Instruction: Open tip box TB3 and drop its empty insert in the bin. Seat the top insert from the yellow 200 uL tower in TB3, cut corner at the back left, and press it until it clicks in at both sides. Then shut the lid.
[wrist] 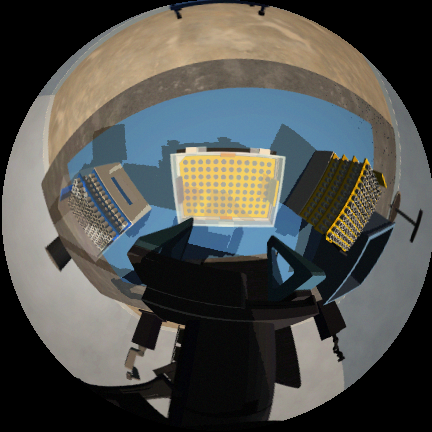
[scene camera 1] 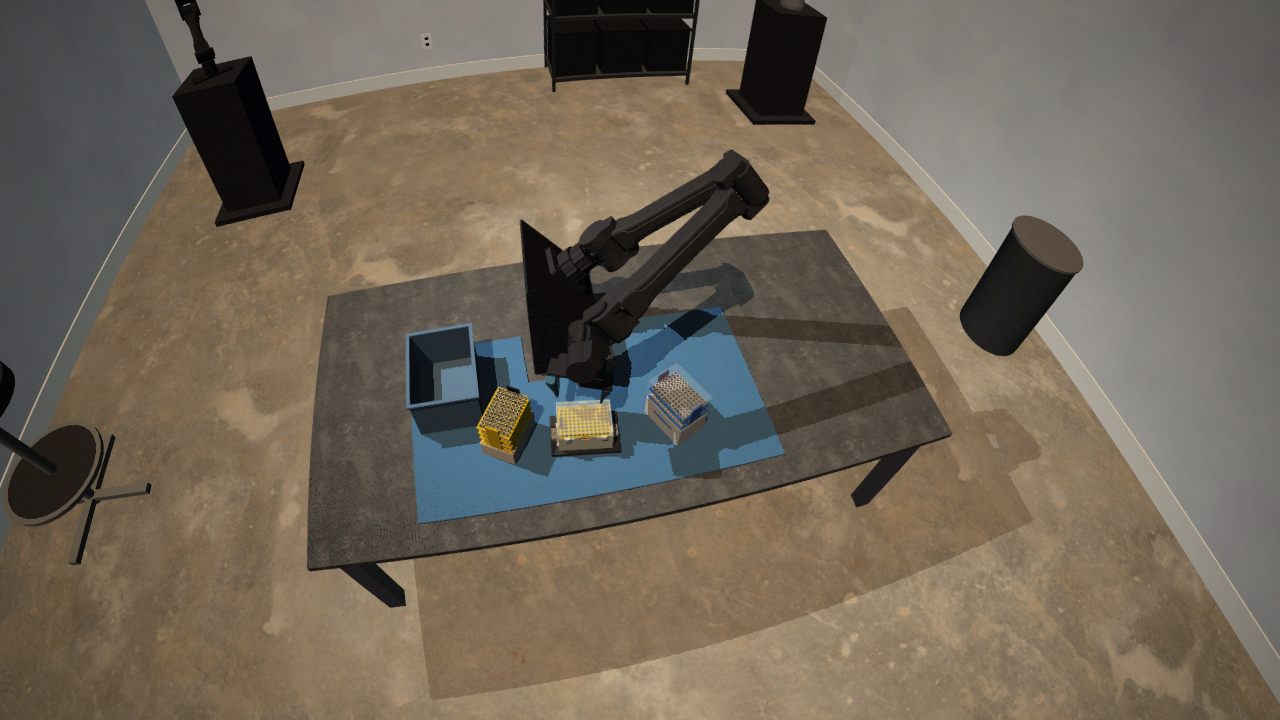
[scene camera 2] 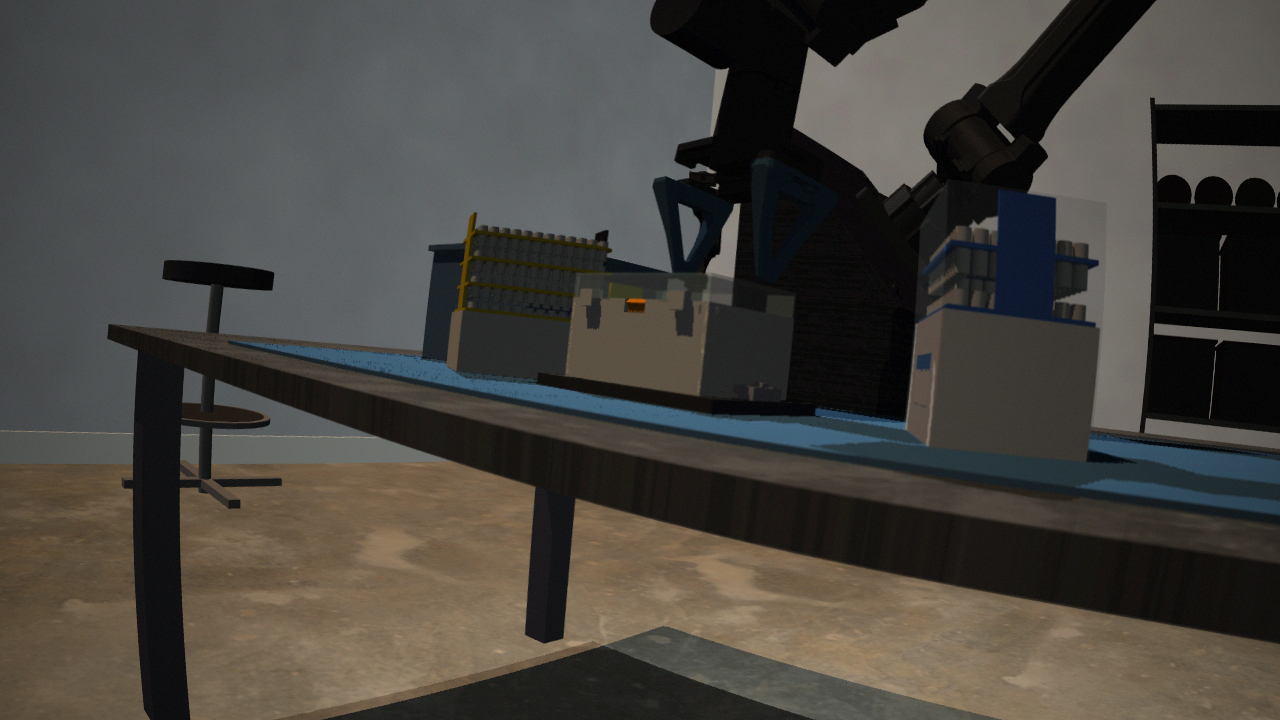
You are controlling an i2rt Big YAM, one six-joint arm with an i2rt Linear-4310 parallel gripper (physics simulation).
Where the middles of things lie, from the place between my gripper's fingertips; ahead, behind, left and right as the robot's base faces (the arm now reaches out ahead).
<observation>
Now: hand 30 cm to the left of the blue bin (scene camera 1: pixel 443 392), 14 cm past it and 2 cm above it.
</observation>
